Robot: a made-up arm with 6 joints.
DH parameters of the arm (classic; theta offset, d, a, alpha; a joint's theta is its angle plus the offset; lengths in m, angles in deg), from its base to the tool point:
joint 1: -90 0.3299 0.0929 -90
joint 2: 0 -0.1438 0.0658 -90
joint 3: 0 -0.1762 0.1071 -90
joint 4: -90 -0.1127 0.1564 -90
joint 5: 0 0.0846 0.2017 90
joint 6: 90 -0.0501 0.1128 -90
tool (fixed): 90 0.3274 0 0
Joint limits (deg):
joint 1: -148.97..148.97
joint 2: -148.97..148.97
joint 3: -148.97..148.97
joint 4: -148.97..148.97
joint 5: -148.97..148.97
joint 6: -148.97..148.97
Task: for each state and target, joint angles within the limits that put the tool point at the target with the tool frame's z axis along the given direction. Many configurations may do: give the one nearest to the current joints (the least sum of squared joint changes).
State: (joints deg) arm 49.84 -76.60 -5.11 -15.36 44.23 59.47
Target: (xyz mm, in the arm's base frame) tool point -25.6 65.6 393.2 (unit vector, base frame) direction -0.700 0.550 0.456
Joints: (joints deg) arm 73.15 -78.62 -38.68 -54.85 -4.98 29.64
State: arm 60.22 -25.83 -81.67 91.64 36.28 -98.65
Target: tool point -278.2 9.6 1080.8 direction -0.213 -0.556 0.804
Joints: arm 68.91 -3.90 -105.02 136.49 29.67 -101.67
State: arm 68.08 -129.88 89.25 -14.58 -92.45 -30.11
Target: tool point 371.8 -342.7 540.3 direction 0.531 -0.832 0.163
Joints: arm 85.37 -148.78 131.53 -35.19 -56.28 -75.89
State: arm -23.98 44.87 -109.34 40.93 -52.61 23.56
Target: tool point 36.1 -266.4 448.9 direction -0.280 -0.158 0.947
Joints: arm -37.75 68.70 -70.37 17.79 -44.26 9.80
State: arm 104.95 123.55 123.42 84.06 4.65 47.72
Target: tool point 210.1 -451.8 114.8 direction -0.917 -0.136 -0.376
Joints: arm 98.11 139.32 133.27 78.65 -50.57 26.10
